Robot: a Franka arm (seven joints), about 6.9 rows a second.
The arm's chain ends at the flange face. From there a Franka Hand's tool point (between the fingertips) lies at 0.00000 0.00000 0.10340 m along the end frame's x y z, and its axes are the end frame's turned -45 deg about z.
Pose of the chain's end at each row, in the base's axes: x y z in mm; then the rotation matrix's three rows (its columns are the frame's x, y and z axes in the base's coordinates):
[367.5 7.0 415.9], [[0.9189 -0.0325 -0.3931], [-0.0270 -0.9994 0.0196], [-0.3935 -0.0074 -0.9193]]
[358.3 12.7 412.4], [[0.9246 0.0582 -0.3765], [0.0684 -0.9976 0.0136], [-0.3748 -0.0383 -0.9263]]
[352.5 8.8 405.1], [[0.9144 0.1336 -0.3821], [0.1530 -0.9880 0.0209], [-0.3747 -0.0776 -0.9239]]
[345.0 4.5 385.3], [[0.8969 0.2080 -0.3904], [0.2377 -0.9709 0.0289], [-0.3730 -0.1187 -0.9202]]
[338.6 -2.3 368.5], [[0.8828 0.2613 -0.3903], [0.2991 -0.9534 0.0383], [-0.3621 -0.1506 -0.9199]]
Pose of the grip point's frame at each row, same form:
[326.9 9.0 320.8], [[0.6727 0.6268 -0.3931], [0.6876 -0.7258 0.0196], [-0.2730 -0.2835 -0.9193]]
[319.4 14.1 316.6], [[0.6126 0.6949 -0.3765], [0.7538 -0.6570 0.0136], [-0.2379 -0.2921 -0.9263]]
[313.0 11.0 309.6], [[0.5521 0.7410 -0.3821], [0.8068 -0.5904 0.0209], [-0.2101 -0.3198 -0.9239]]
[304.6 7.5 290.2], [[0.4871 0.7813 -0.3904], [0.8546 -0.5185 0.0289], [-0.1798 -0.3477 -0.9202]]
[298.2 1.7 273.4], [[0.4395 0.8090 -0.3903], [0.8857 -0.4627 0.0383], [-0.1496 -0.3625 -0.9199]]

